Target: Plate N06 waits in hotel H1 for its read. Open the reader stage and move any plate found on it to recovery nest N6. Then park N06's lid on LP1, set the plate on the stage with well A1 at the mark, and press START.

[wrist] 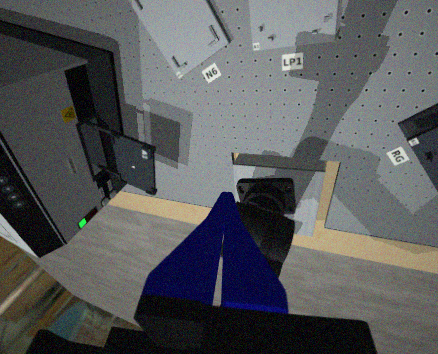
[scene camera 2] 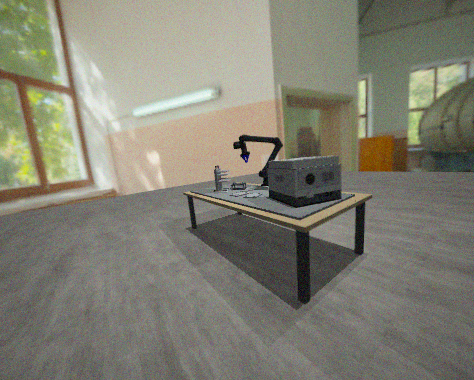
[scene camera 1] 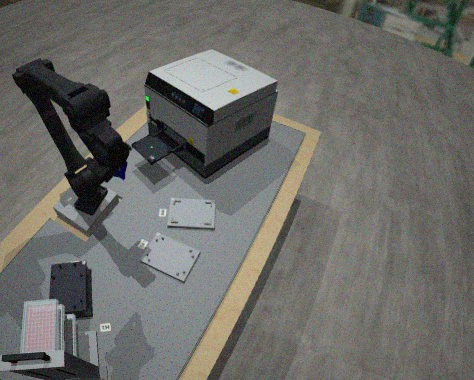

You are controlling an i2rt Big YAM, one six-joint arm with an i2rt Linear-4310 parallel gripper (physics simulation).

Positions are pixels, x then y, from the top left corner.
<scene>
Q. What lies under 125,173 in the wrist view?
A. A dark stage.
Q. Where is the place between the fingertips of my gripper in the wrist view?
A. At 226,198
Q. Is my gripper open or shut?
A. Shut.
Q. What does my gripper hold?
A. Nothing.
</scene>
